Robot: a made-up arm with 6 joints.
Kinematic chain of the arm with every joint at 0, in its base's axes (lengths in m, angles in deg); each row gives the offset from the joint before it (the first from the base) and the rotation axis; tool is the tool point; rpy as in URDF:
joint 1: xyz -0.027 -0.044 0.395 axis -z
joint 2: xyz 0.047 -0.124 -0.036 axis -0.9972 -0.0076 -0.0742
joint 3: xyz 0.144 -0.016 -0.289 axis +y
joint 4: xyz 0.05 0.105 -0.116 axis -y
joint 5: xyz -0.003 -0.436 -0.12 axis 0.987 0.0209 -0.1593
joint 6: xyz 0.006 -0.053 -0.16 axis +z
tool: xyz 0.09 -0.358 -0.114 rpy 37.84 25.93 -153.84
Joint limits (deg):
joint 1: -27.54..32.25
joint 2: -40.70..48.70
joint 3: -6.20..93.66
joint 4: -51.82..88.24
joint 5: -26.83..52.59
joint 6: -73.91..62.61
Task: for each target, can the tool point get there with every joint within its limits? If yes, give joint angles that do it. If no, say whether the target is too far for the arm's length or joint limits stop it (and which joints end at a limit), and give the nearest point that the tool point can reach.
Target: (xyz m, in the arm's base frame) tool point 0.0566 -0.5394 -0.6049
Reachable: yes | joints -20.68 -3.91 42.45 46.49 33.78 -59.79
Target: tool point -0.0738 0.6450 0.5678
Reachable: no: joint limits stop it (at a limit: joint 1, joint 2, joint 3, joint 5, joint 6) | nearest point -0.2724 -0.0616 0.6409 | short by 0.738 m
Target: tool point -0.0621 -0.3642 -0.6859
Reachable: yes | joints -7.59 -22.12 82.96 56.59 30.75 5.00
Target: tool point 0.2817 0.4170 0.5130
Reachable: no: joint limits stop it (at a limit: joint 1, joint 2, joint 3, joint 4, joint 5, joint 6) | nearest point 0.0967 -0.1069 0.6915 | short by 0.584 m
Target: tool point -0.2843 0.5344 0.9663
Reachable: no: joint limits stop it (at a limit: joint 1, joint 2, joint 3, joint 5) | nearest point -0.3369 -0.0769 0.7552 | short by 0.649 m
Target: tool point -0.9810 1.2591 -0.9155
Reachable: no: too far | nearest point -0.3656 0.2016 -0.4461 | short by 1.310 m
